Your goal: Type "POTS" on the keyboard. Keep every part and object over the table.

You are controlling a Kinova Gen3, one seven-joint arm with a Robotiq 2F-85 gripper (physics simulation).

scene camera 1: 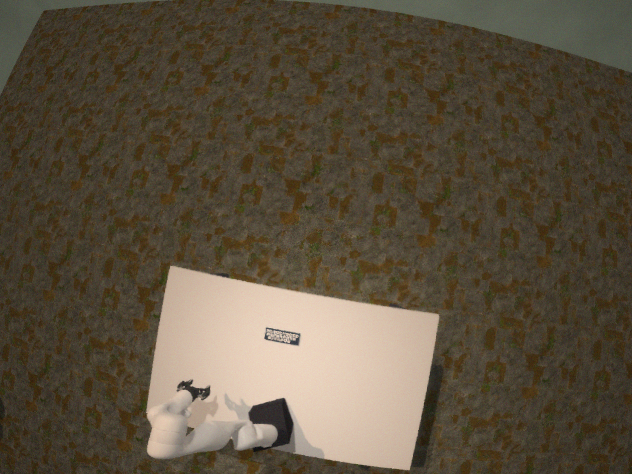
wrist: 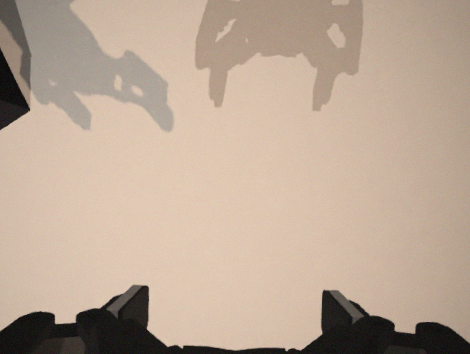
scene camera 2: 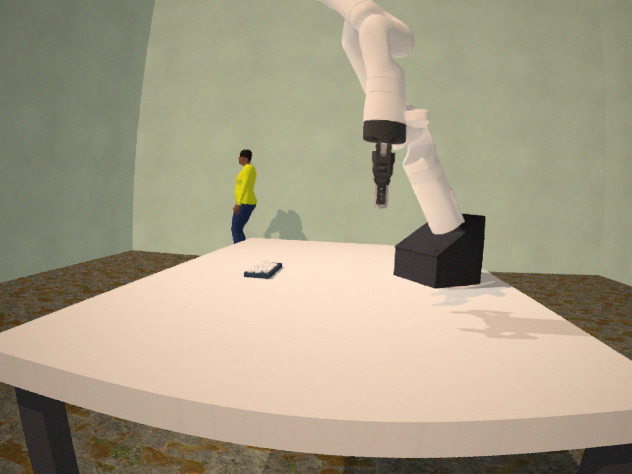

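Pixels of known places: gripper, fingertip midpoint: [scene camera 1: 200, 383] [wrist: 234, 308] [scene camera 2: 380, 207]; arm's base, origin of the base link: [scene camera 1: 268, 434] [scene camera 2: 447, 225].
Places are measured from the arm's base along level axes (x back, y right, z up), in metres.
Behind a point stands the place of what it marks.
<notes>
A small dark blue keyboard [scene camera 1: 282, 336] {y -0.085, x -0.464, z -0.129 m} [scene camera 2: 262, 269] {y -0.145, x -0.446, z -0.127 m} with white keys lies flat on the white table [scene camera 1: 357, 382] {y 0.371, x -0.335, z -0.144 m} [scene camera 2: 306, 357] {y -0.635, x -0.215, z -0.144 m} [wrist: 235, 200] {y -0.379, x -0.112, z -0.144 m}. Its single letters are too small to read, and it does not show in the wrist view. My gripper [scene camera 1: 197, 386] {y -0.387, x -0.154, z 0.042 m} [scene camera 2: 381, 201] {y -0.387, x -0.154, z 0.042 m} [wrist: 234, 308] {y -0.387, x -0.154, z 0.042 m} is open and empty, its fingers wide apart. It points down high above the table, well away from the keyboard, over the table's left part in scene camera 1. In scene camera 2 the fingers line up one behind the other.
The black robot base [scene camera 1: 271, 423] {y -0.004, x -0.045, z -0.025 m} [scene camera 2: 439, 252] {y -0.124, x -0.026, z -0.059 m} [wrist: 7, 102] {y -0.134, x -0.031, z -0.107 m} stands at the table's edge and shows at the left of the wrist view. Shadows of the arm and gripper fall on the table. A person in a yellow top [scene camera 2: 246, 186] stands beyond the table's far edge.
</notes>
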